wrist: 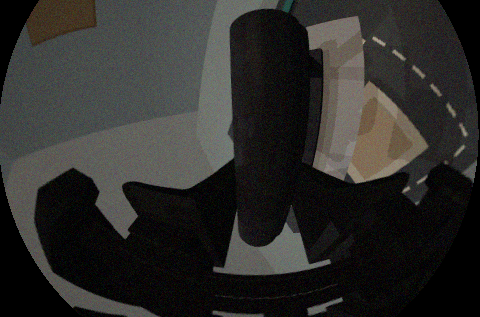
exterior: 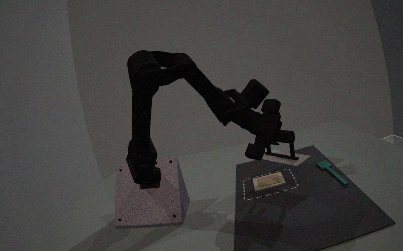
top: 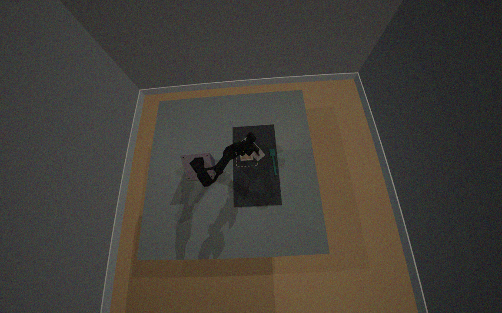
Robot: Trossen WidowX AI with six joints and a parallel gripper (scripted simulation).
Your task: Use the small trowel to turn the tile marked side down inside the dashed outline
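Now: the tile 6 cm behind my gripper tip, 5 cm to the right of it and 11 cm below it. From my gripper tip the other things lie so: dark mat: 12 cm to the right, 13 cm below; then teal t-shaped piece: 14 cm ahead, 10 cm to the right, 11 cm below; then trowel: 2 cm behind, 1 cm to the right, 1 cm below.
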